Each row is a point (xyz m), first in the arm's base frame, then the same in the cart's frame.
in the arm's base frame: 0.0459 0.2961 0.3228
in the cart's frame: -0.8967 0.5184 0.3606
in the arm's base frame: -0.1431 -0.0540 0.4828
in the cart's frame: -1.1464 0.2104 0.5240
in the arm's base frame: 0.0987 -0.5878 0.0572
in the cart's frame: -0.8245 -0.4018 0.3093
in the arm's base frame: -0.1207 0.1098 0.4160
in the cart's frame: -1.0949 0.3562 0.4351
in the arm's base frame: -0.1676 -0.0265 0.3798
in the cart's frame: -1.1376 0.2153 0.4150
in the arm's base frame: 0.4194 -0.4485 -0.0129
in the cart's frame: -0.4892 -0.2805 0.3123
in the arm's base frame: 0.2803 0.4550 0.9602
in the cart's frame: -0.8509 0.8099 0.9926
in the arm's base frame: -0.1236 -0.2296 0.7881
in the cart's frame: -1.2290 0.1041 0.8500
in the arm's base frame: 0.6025 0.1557 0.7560
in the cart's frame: -0.5026 0.4741 0.9605
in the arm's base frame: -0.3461 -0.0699 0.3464
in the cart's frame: -1.3007 0.1657 0.3390
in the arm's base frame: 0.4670 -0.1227 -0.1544
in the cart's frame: -0.3813 0.0076 0.1284
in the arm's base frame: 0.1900 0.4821 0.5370
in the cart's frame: -0.8105 0.7459 0.5656
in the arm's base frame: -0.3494 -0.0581 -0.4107
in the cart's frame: -1.0800 0.0155 -0.3696
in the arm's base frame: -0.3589 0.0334 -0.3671
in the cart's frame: -1.0961 0.1142 -0.3505
